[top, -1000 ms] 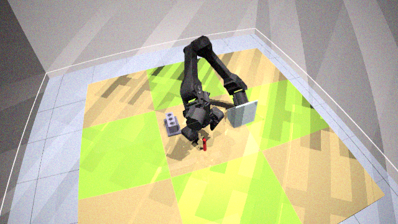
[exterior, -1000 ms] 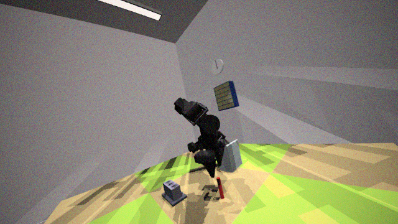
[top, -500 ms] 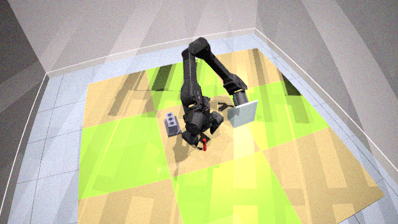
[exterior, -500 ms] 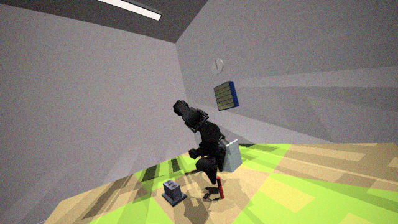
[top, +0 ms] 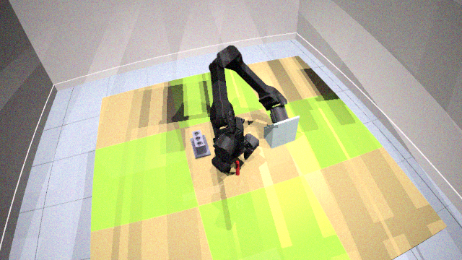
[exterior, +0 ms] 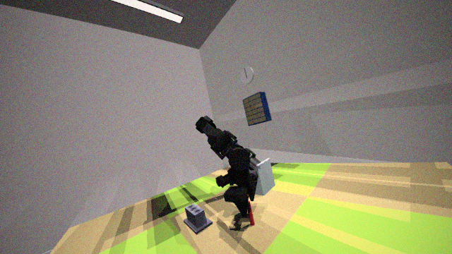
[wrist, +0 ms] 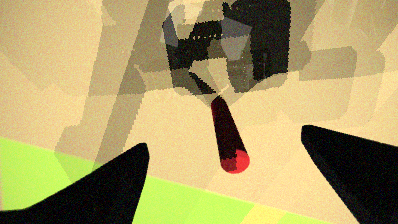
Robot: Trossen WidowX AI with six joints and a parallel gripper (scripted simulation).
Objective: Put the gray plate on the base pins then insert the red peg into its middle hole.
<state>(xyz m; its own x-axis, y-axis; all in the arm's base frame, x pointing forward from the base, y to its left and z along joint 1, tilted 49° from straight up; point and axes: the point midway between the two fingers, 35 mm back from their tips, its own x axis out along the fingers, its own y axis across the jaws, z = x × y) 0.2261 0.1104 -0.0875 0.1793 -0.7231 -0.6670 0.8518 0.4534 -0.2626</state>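
Right now my gripper tip is 20 mm above the red peg. From my gripper tip the other things lie so: gray plate (180 mm to the right, 130 mm ahead, 10 mm below).
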